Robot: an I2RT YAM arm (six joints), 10 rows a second.
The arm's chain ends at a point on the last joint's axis. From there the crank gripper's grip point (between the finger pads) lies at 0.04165 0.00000 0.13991 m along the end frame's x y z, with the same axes.
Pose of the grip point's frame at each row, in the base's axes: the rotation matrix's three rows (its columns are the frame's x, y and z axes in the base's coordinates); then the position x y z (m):
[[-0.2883, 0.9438, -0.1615], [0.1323, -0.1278, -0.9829], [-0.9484, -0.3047, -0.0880]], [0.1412, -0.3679, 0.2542]
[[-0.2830, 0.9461, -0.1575], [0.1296, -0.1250, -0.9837], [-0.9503, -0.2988, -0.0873]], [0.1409, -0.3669, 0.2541]
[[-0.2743, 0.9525, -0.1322], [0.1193, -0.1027, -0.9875], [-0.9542, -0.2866, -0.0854]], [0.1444, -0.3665, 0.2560]
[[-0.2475, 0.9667, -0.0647], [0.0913, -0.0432, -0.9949], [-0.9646, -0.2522, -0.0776]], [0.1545, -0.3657, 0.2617]
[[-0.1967, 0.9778, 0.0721], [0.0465, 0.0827, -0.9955], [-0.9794, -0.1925, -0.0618]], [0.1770, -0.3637, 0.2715]
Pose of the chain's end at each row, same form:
[[-0.2883, 0.9438, -0.1615], [0.1323, -0.1278, -0.9829], [-0.9484, -0.3047, -0.0880]], [0.1758, -0.2359, 0.3060]
[[-0.2830, 0.9461, -0.1575], [0.1296, -0.1250, -0.9837], [-0.9503, -0.2988, -0.0873]], [0.1747, -0.2347, 0.3059]
[[-0.2743, 0.9525, -0.1322], [0.1193, -0.1027, -0.9875], [-0.9542, -0.2866, -0.0854]], [0.1743, -0.2333, 0.3077]
[[-0.2475, 0.9667, -0.0647], [0.0913, -0.0432, -0.9949], [-0.9646, -0.2522, -0.0776]], [0.1739, -0.2303, 0.3127]
[[-0.1967, 0.9778, 0.0721], [0.0465, 0.0827, -0.9955], [-0.9794, -0.1925, -0.0618]], [0.1751, -0.2264, 0.3209]

